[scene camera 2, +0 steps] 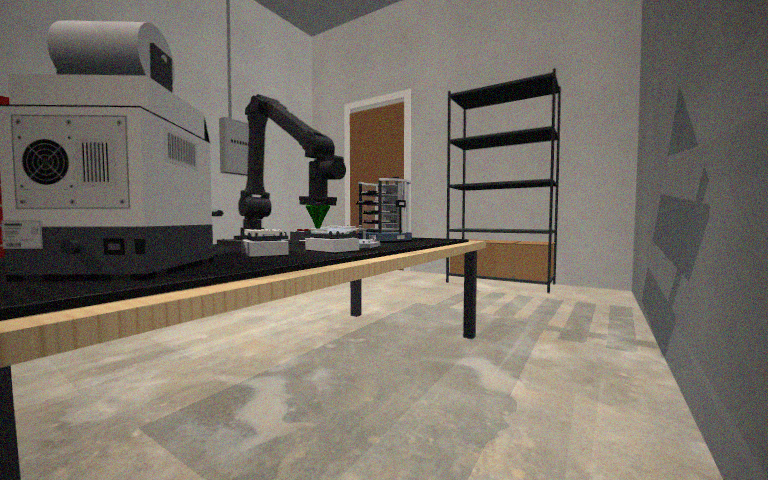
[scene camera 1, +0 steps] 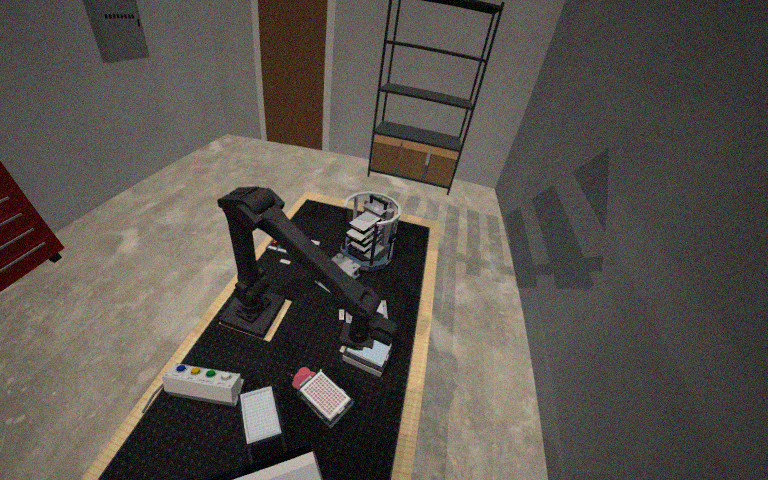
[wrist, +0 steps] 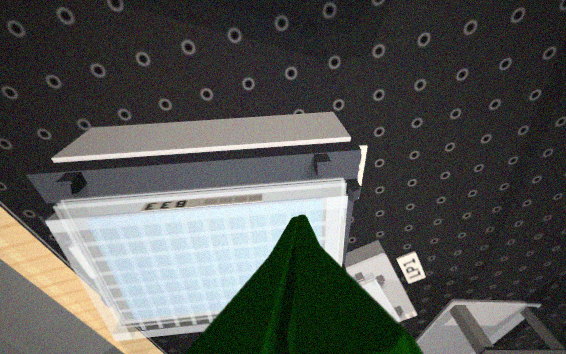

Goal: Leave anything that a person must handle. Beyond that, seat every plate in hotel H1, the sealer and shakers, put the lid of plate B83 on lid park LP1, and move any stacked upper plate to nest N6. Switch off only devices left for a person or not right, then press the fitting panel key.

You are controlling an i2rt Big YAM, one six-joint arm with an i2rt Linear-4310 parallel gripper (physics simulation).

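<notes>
The wrist view shows the gripper. The pictures of the scene show the gripper too, together with a pink-welled plate and a button box.
</notes>
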